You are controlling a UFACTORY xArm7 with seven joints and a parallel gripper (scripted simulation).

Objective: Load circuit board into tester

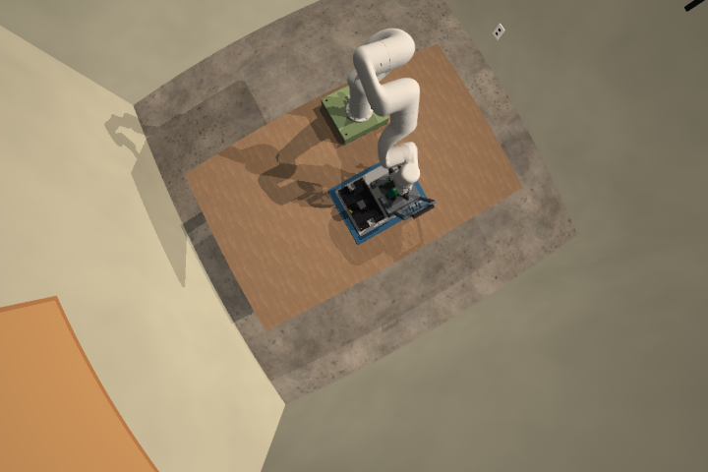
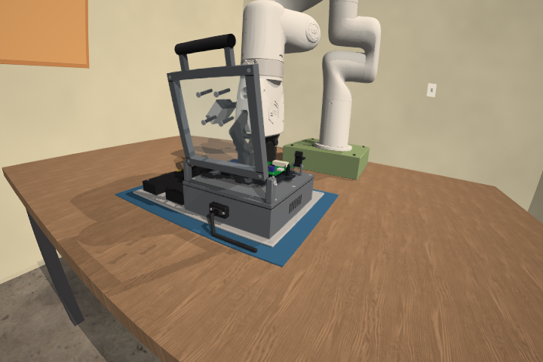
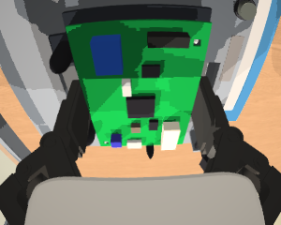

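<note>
My gripper is now right at the green circuit board. From my hand the other things lie so: latch hook: 60 mm to the left, 60 mm behind; then tester lid: 120 mm ahead, 100 mm above, 10 mm to the right.
</note>
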